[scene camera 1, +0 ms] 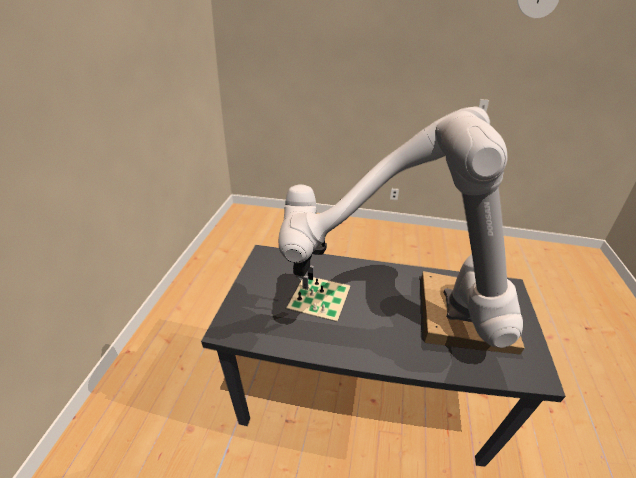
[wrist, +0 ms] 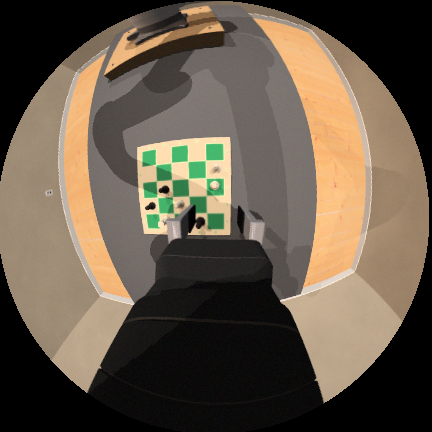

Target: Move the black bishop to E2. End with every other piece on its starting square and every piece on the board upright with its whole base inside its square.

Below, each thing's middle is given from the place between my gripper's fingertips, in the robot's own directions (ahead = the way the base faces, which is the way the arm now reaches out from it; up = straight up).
My gripper is now 140 mm above the chessboard [scene camera 1: 334, 295], 80 mm to the left of it and 30 mm past it.
